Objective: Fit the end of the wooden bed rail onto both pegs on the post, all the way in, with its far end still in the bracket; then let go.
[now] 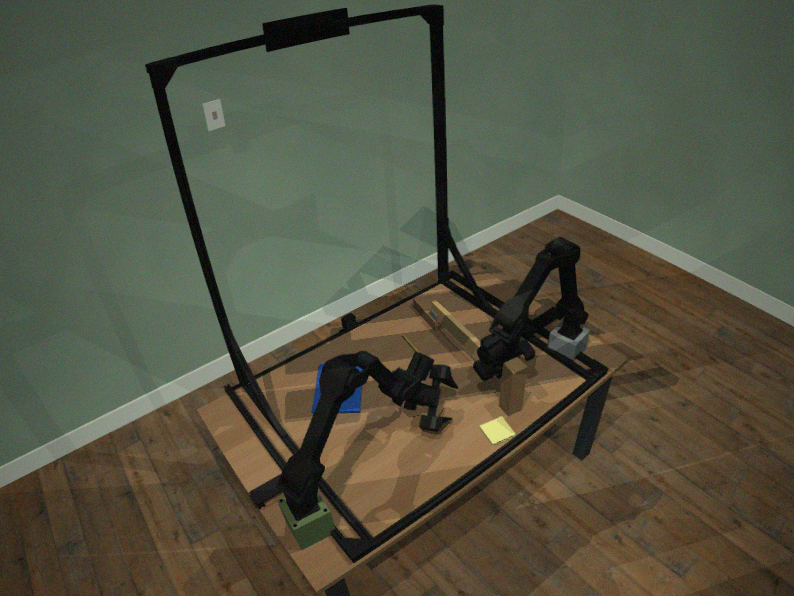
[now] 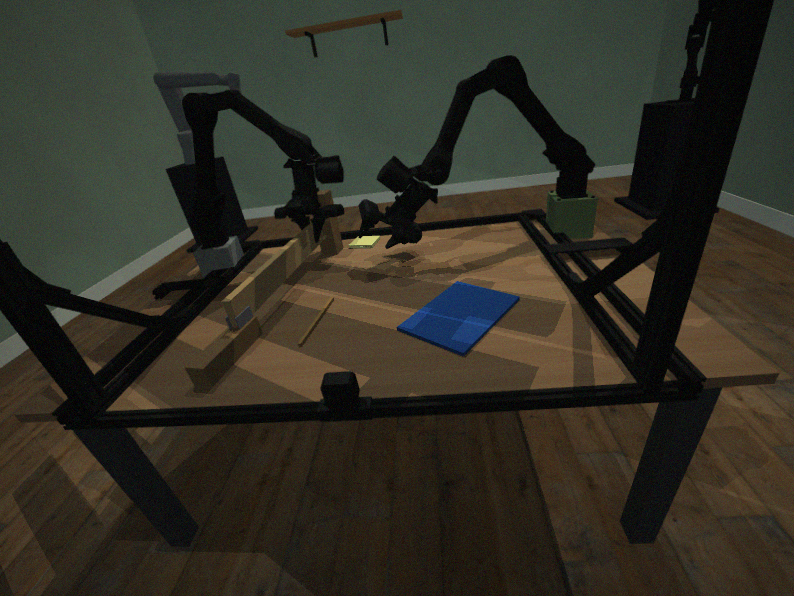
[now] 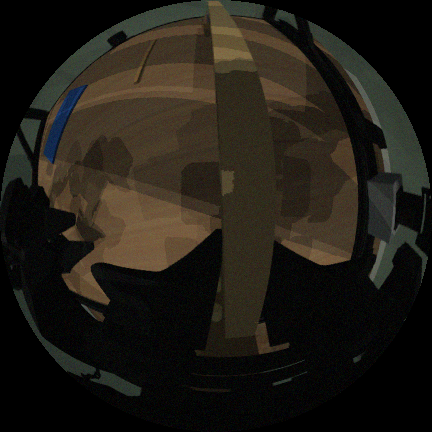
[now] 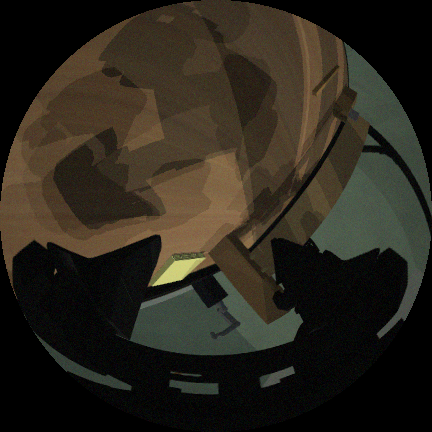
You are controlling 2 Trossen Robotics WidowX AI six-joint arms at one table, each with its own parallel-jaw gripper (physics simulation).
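Places are measured from the left arm's base along level axes (x up, y ahead, z left), in millimetres.
Pixels of known places: left gripper, fingertip midpoint: (image 1: 500, 376) (image 2: 313, 242) (image 3: 235, 234) (image 4: 273, 238); right gripper, fingertip midpoint: (image 1: 454, 403) (image 2: 372, 242) (image 3: 85, 234) (image 4: 219, 243); left arm's base, origin of the base link: (image 1: 570, 331) (image 2: 215, 243) (image 3: 398, 206); right arm's base, origin of the base link: (image 1: 303, 505) (image 2: 571, 194).
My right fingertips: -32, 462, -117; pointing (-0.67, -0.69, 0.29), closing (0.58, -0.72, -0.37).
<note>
For each thing: its middle in the pictures, then the offset to it from my right fingertips, as dx, dy, dz. "spot": a spot on its surface instead.
- wooden bed rail, body centre: (image 3: 221, 44) (image 4: 332, 176) (image 2: 284, 263) (image 1: 469, 342) +26, -216, -114
- small grey bracket, surface spot: (image 2: 241, 318) (image 4: 355, 113) spot: +8, -269, -320
- wooden base block, body centre: (image 2: 225, 343) (image 4: 350, 104) (image 1: 428, 310) -17, -297, -361
- upright wooden post, surface spot: (image 4: 245, 278) (image 2: 334, 225) spot: +32, -105, +104
- yellow pad, body centre: (image 4: 177, 269) (image 1: 497, 430) (image 2: 364, 241) -44, -27, +140
- blue mat, body centre: (image 2: 459, 313) (image 1: 338, 387) (image 3: 59, 121) -46, +152, -345
- thin wooden stick, body centre: (image 2: 317, 319) (image 4: 329, 76) (image 3: 145, 55) (image 1: 415, 349) -46, -136, -280
The wooden bed rail (image 1: 456, 328) (image 2: 271, 274) (image 3: 243, 169) (image 4: 318, 177) runs along the table's edge. Its far end sits at the small grey bracket (image 2: 241, 318) (image 4: 353, 114) on a wooden base block (image 2: 217, 362). Its near end reaches the upright wooden post (image 1: 513, 387) (image 2: 331, 230) (image 4: 245, 278). The pegs are hidden, so I cannot tell how far in the rail sits. My left gripper (image 1: 489, 362) (image 2: 307, 224) (image 3: 235, 234) is shut on the rail close to the post. My right gripper (image 1: 441, 399) (image 2: 384, 227) (image 4: 219, 243) is open and empty, hovering over the table beside the post.
A yellow pad (image 1: 496, 429) (image 2: 364, 241) (image 4: 177, 268) lies near the post. A blue mat (image 1: 352, 403) (image 2: 460, 316) (image 3: 62, 120) lies mid-table. A thin wooden stick (image 1: 409, 343) (image 2: 314, 322) (image 3: 144, 62) (image 4: 325, 80) lies beside the rail. A black frame (image 1: 438, 148) rims the table.
</note>
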